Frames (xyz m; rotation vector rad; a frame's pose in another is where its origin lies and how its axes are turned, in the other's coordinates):
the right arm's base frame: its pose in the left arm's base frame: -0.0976 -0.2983 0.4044 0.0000 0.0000 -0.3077
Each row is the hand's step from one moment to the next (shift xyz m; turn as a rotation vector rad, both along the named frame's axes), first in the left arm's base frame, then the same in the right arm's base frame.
Working: the left arm's base frame: its pose in the right arm's base frame: 0.0027 0.3138 -0.4044 0.0000 0.0000 0.3077

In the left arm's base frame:
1: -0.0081 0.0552 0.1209 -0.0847 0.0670 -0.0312
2: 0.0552 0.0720 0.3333 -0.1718 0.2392 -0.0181
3: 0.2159 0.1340 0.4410 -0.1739 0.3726 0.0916
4: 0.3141 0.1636 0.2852 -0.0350 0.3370 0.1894
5: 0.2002 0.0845 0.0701 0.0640 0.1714 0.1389
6: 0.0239 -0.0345 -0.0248 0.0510 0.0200 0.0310
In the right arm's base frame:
1: -0.0244 0.0502 0.1209 -0.1010 0.0382 -0.0312
2: 0.0308 0.0853 0.3333 -0.2362 0.1759 -0.0181
3: 0.1652 0.1931 0.4410 -0.2786 0.3024 0.0916
4: 0.2498 0.2510 0.2852 -0.1354 0.3106 0.1894
5: 0.1652 0.1412 0.0701 0.0091 0.1827 0.1389
6: 0.0332 -0.0256 -0.0248 0.0425 0.0345 0.0310

